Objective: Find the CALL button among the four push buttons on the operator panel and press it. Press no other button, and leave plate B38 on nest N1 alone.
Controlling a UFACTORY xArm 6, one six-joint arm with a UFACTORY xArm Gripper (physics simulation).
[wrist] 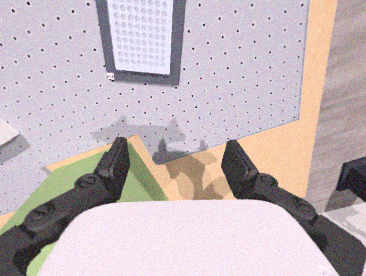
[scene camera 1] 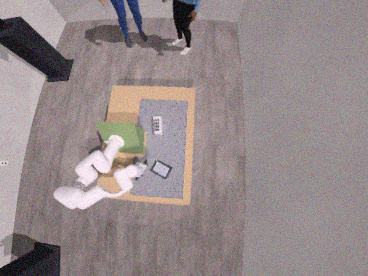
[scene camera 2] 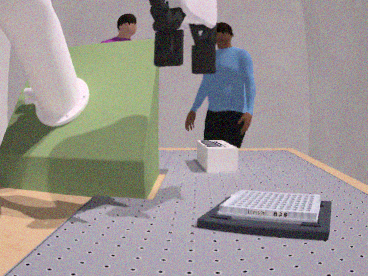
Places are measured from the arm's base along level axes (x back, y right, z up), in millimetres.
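Pixels of known places: gripper, fingertip midpoint: (wrist: 177, 151) (scene camera 2: 187, 70); arm's base, link origin: (scene camera 1: 116, 141) (scene camera 2: 61, 101).
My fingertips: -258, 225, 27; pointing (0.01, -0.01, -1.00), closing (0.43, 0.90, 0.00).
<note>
For each thing: its top centre in the pictures, then the offset to it from my fingertips, as dx, dy, dz. Level surfaces: height alone.
- small white box, top centre: (scene camera 2: 215, 142) (scene camera 1: 157, 124) -66, -401, -128
- Plate B38, top centre: (scene camera 2: 275, 200) (wrist: 140, 23) (scene camera 1: 161, 169) -112, -1, -158
- dark nest N1, top centre: (scene camera 2: 274, 208) (wrist: 141, 23) (scene camera 1: 161, 169) -112, -1, -168
- grey board, surface height: dz -184
The operator panel, a small white box (scene camera 1: 157, 125) (scene camera 2: 218, 157) with dark markings on top, stands on the grey perforated board; a corner of it (wrist: 7, 133) shows at the left of the wrist view. Its buttons and labels are too small or hidden to read, so I cannot tell which is CALL. Plate B38 (scene camera 1: 161, 169) (scene camera 2: 272, 204) (wrist: 142, 37), white with wells, sits in the dark nest N1 (scene camera 2: 270, 231) (wrist: 144, 78). My gripper (scene camera 1: 142, 168) (scene camera 2: 186, 68) (wrist: 177, 151) is open and empty, high above the board's inner edge, beside the nest and away from the panel.
A green sloped block (scene camera 1: 125, 132) (scene camera 2: 117, 95) (wrist: 65, 182) carries my arm's base and rises beside the grey board (scene camera 1: 172, 142) (scene camera 2: 150, 250) (wrist: 240, 90). The table has a wooden border (scene camera 1: 188, 150) (wrist: 315, 65). People (scene camera 1: 184, 20) (scene camera 2: 230, 80) stand beyond the table.
</note>
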